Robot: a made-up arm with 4 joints.
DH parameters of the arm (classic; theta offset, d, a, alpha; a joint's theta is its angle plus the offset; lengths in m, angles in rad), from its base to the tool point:
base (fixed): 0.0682 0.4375 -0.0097 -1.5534
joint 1: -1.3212 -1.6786 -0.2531 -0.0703
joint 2: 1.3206 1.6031 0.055 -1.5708
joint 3: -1.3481 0 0.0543 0
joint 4: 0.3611 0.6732 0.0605 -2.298
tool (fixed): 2.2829 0.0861 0 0
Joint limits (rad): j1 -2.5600..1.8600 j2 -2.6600..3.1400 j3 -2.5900..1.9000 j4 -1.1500..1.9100
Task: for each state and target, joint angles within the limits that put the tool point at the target. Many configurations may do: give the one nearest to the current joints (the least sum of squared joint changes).
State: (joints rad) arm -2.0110 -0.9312 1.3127 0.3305
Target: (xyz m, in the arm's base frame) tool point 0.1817 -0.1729 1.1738
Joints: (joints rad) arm -1.8201 -1.1849 0.9410 0.1420
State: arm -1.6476 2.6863 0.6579 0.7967
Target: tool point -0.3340 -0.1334 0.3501
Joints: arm -1.6062 3.0507 0.8182 1.3998
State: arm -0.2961 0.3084 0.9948 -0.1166
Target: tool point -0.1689 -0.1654 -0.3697
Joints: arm -0.2866 0.9245 1.7562 0.0244
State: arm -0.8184 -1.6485 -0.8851 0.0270
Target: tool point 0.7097 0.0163 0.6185
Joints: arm -0.6716 -1.3510 -0.7029 0.3311
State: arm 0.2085 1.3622 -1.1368 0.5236
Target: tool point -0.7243 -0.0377 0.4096
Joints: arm 0.6682 1.4367 -0.8833 0.9323
